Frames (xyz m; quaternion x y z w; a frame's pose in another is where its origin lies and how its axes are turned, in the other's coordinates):
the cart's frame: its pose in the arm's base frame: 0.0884 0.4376 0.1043 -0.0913 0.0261 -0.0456 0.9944
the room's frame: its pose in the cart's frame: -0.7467 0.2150 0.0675 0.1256 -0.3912 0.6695 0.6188
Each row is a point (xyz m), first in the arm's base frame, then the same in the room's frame.
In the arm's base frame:
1: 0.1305 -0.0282 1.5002
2: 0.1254 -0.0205 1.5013
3: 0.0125 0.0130 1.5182
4: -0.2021 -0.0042 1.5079
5: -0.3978 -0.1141 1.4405
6: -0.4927 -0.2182 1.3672
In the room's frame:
1: -0.0341 -1.2325 1.1934
2: -0.0265 -1.2274 1.1920
3: 0.0220 -1.1240 1.2256
4: 0.0234 -0.9210 1.2978
5: -0.0855 -0.7251 1.3665
6: -0.2024 -0.6212 1.3939

